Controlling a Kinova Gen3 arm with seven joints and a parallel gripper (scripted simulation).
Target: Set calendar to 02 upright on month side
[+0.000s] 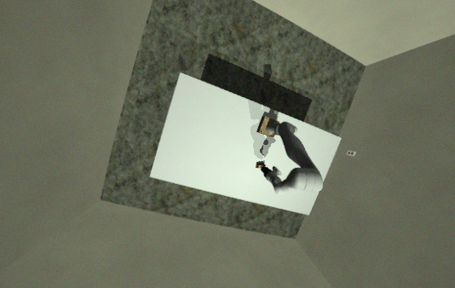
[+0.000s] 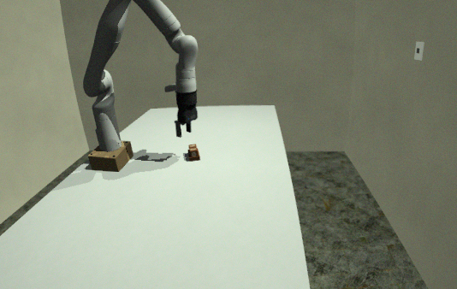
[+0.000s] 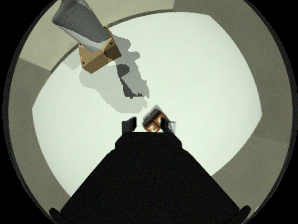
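Right now my hand is 30 mm short of the brown calendar cube and 100 mm above it. From my hand the other things lie so: brown tray: 20 mm ahead, 10 mm to the left, 110 mm below.
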